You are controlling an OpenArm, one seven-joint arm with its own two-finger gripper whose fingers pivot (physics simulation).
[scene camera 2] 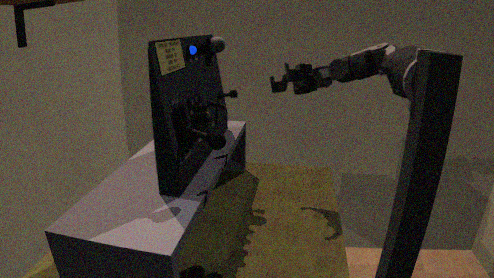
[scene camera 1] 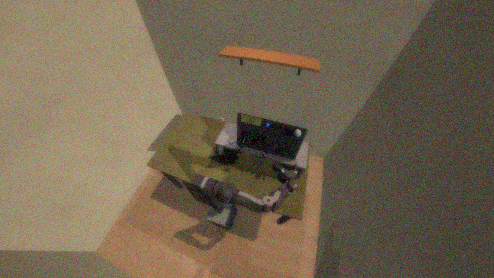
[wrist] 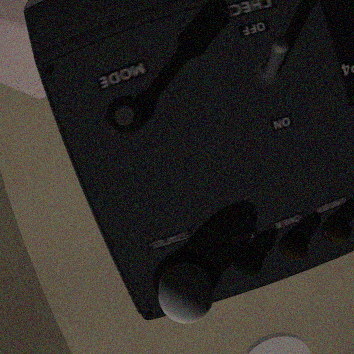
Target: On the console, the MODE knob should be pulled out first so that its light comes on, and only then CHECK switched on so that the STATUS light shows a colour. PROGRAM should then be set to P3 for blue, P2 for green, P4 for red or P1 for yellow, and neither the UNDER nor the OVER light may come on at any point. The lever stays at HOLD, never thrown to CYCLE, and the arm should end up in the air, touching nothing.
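Observation:
The console (scene camera 1: pixel 270 141) (scene camera 2: pixel 187 85) (wrist: pixel 200 165) stands upright. In the wrist view its panel is upside down. The MODE knob (scene camera 2: pixel 232 93) (wrist: pixel 124 115) sticks out from the panel; how far is unclear. The CHECK switch (wrist: pixel 273 64) leans towards OFF. The round STATUS light (scene camera 1: pixel 298 132) (scene camera 2: pixel 217 44) (wrist: pixel 185 293) is pale, showing no colour. The smaller lamps beside it look dark. A P4 mark shows at the wrist view's right edge; the PROGRAM setting is unreadable. The lever (scene camera 2: pixel 216 141) points outward and low. My gripper (scene camera 1: pixel 287 173) (scene camera 2: pixel 283 79) is open in the air, apart from the console.
A blue light (scene camera 1: pixel 267 124) (scene camera 2: pixel 193 50) glows beside the yellow note (scene camera 1: pixel 251 120) (scene camera 2: pixel 170 57). The console stands on a pale raised block (scene camera 1: pixel 227 135) (scene camera 2: pixel 110 200) on the olive table (scene camera 1: pixel 187 132) (scene camera 2: pixel 300 190). An orange shelf (scene camera 1: pixel 270 57) is on the wall above.

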